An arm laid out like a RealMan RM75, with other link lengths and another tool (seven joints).
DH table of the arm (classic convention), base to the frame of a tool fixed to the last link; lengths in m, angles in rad. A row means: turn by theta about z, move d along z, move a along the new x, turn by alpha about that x. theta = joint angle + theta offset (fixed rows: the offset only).
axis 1: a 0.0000, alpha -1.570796, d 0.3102, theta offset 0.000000
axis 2: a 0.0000, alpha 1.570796, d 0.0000, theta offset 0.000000
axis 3: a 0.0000, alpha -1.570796, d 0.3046, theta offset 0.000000
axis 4: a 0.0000, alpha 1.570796, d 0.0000, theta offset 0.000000
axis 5: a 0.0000, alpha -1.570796, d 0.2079, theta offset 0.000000
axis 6: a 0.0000, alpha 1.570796, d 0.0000, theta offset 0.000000
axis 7: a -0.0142, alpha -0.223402, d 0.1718, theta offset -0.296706
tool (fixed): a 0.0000, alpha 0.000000, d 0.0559, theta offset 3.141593
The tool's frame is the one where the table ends.
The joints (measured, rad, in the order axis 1, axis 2, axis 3, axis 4, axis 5, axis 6, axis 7), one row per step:
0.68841, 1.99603, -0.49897, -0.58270, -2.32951, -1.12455, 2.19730
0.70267, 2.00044, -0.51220, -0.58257, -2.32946, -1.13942, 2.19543
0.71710, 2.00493, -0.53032, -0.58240, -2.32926, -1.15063, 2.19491
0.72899, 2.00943, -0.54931, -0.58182, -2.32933, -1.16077, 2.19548
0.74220, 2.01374, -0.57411, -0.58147, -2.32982, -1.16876, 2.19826
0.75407, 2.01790, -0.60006, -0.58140, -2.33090, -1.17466, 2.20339
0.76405, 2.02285, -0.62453, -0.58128, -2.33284, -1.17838, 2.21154
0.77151, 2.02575, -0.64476, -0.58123, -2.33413, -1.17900, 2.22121
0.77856, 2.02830, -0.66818, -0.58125, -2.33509, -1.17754, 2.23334
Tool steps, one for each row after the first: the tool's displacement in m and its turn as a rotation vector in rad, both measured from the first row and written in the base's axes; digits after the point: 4 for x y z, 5 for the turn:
-0.0104, 0.0006, -0.0061, -0.02393, 0.00222, 0.02633
-0.0205, 0.0011, -0.0125, -0.04841, 0.00041, 0.05240
-0.0291, 0.0006, -0.0189, -0.07309, -0.00205, 0.07474
-0.0379, 0.0002, -0.0258, -0.09999, -0.00879, 0.09816
-0.0456, -0.0006, -0.0325, -0.12594, -0.01703, 0.11805
-0.0519, -0.0019, -0.0391, -0.14997, -0.02414, 0.13210
-0.0562, -0.0025, -0.0436, -0.16671, -0.03052, 0.13965
-0.0600, -0.0030, -0.0481, -0.18328, -0.03878, 0.14539

